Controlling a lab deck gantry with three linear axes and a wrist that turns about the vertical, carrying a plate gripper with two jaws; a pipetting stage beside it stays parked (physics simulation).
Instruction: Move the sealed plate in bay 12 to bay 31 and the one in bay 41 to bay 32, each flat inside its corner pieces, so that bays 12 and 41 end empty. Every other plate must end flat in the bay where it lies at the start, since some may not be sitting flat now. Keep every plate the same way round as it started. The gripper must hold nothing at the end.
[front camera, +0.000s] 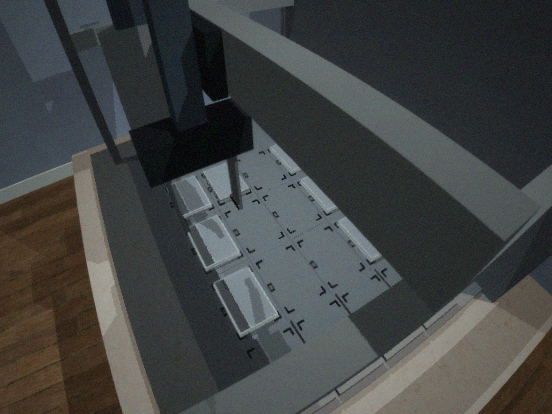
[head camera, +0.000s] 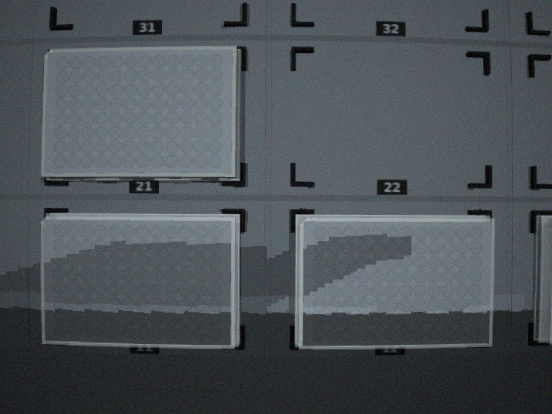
Note:
I see my gripper (front camera: 211, 214), a bay 12 (head camera: 282, 300), a bay 31 (front camera: 263, 172) and a bay 22 (head camera: 352, 113).
The bay 22 is seen too in the front camera view (front camera: 258, 230).

